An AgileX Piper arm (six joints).
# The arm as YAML. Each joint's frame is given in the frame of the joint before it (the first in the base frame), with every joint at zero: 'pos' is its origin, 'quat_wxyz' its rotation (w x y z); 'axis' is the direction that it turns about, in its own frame. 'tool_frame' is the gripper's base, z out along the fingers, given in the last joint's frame.
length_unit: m
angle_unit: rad
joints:
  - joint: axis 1
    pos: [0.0, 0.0, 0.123]
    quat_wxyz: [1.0, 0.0, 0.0, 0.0]
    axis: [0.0, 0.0, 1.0]
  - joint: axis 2
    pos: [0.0, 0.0, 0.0]
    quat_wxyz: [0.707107, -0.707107, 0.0, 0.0]
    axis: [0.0, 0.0, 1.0]
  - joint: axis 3
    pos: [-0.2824, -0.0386, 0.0]
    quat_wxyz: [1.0, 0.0, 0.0, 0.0]
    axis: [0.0, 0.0, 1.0]
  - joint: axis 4
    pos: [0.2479, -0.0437, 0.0]
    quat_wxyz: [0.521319, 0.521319, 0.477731, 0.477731]
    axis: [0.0, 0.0, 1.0]
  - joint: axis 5
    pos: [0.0, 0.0, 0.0]
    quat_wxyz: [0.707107, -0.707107, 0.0, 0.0]
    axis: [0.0, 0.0, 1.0]
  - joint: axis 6
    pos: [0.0, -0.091, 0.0]
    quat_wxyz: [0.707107, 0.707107, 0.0, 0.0]
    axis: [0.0, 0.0, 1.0]
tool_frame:
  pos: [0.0, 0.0, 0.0]
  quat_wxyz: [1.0, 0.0, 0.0, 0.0]
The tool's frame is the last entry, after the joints.
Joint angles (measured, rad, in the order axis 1, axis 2, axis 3, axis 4, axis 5, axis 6), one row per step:
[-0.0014, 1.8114, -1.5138, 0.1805, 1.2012, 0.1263]
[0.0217, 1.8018, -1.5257, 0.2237, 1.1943, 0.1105]
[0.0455, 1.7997, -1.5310, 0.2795, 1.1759, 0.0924]
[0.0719, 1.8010, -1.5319, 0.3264, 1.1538, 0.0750]
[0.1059, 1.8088, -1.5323, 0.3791, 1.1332, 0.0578]
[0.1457, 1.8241, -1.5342, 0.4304, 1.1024, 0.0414]
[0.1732, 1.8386, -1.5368, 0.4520, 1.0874, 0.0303]
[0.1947, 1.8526, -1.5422, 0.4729, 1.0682, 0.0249]
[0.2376, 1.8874, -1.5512, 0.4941, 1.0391, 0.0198]
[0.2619, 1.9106, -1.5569, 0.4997, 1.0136, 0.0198]
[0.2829, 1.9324, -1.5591, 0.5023, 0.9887, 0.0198]
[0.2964, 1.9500, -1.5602, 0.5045, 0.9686, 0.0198]
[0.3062, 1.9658, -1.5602, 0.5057, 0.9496, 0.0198]
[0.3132, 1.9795, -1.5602, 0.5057, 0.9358, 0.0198]
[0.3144, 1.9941, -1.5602, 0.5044, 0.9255, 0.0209]
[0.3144, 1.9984, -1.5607, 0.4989, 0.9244, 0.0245]
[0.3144, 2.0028, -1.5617, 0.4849, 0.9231, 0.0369]
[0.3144, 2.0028, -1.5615, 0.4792, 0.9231, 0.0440]
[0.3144, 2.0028, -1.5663, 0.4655, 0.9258, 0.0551]
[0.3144, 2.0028, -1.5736, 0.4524, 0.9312, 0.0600]
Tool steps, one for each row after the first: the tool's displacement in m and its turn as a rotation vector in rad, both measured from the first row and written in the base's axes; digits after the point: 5 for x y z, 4 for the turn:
[0.00020, 0.01208, 0.00754, 0.0396, -0.0308, 0.0284]
[0.00137, 0.02536, 0.01121, 0.0909, -0.0587, 0.0544]
[0.00239, 0.03880, 0.01253, 0.1334, -0.0816, 0.0819]
[0.00330, 0.05557, 0.01159, 0.1818, -0.0946, 0.1139]
[0.00526, 0.07449, 0.00852, 0.2282, -0.1093, 0.1457]
[0.00633, 0.08673, 0.00468, 0.2469, -0.1108, 0.1715]
[0.00828, 0.09677, 0.00183, 0.2656, -0.1182, 0.1847]
[0.01139, 0.11576, -0.00813, 0.2835, -0.1144, 0.2126]
[0.01399, 0.12635, -0.01521, 0.2872, -0.1174, 0.2241]
[0.01604, 0.13542, -0.02292, 0.2874, -0.1185, 0.2332]
[0.01789, 0.14144, -0.02941, 0.2871, -0.1192, 0.2369]
[0.01972, 0.14588, -0.03558, 0.2857, -0.1202, 0.2379]
[0.02121, 0.14907, -0.04105, 0.2833, -0.1189, 0.2385]
[0.02334, 0.14992, -0.04706, 0.2794, -0.1140, 0.2341]
[0.02396, 0.14972, -0.04891, 0.2743, -0.1110, 0.2322]
[0.02473, 0.14900, -0.05093, 0.2634, -0.1069, 0.2258]
[0.02475, 0.14862, -0.05117, 0.2596, -0.1053, 0.2216]
[0.02530, 0.14794, -0.05034, 0.2503, -0.1059, 0.2183]
[0.02595, 0.14739, -0.04887, 0.2409, -0.1083, 0.2216]

